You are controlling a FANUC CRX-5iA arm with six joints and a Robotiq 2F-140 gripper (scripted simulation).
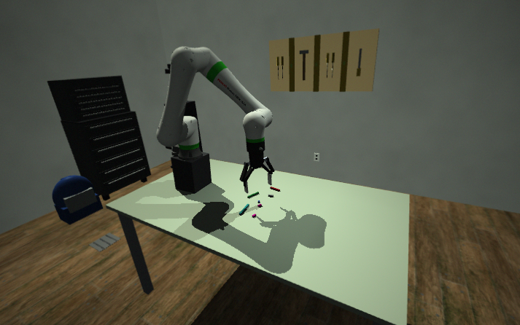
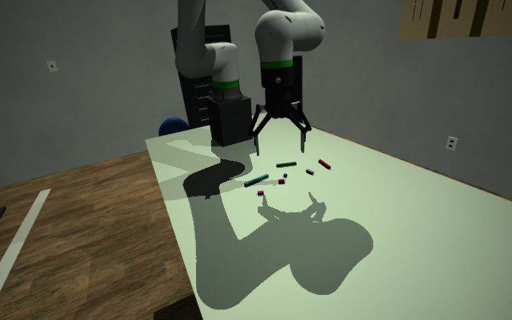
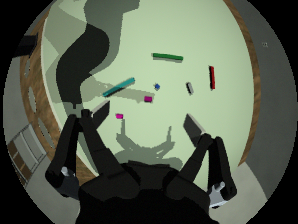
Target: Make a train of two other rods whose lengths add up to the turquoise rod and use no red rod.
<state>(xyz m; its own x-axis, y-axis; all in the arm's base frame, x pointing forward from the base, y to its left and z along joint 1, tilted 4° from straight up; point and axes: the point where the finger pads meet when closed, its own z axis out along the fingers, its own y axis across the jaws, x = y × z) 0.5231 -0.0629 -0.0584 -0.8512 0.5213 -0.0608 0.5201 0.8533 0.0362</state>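
Right now the green rod is 12 cm below my hand, 9 cm to the left of it and 9 cm behind it. Round my hand: blue rod (12 cm below, 4 cm to the left, 2 cm behind); then grey rod (12 cm to the left, 12 cm below, 1 cm ahead); then turquoise rod (12 cm below, 6 cm to the right, 6 cm behind).
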